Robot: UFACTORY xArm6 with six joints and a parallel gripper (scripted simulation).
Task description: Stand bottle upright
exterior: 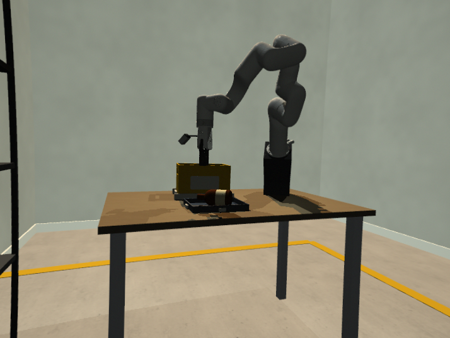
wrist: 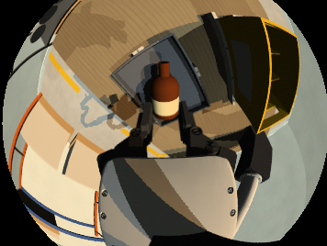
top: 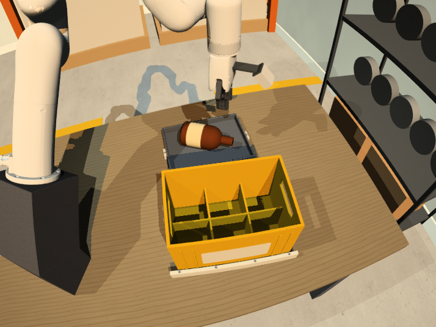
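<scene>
Now: the brown bottle 16 cm below my hand, 4 cm behind it and 2 cm to the left of it. The rest, counted from my hand: dark grey tray (19 cm below, 5 cm behind, 3 cm to the left); yellow crate (27 cm to the right, 12 cm below, 6 cm behind).
</scene>
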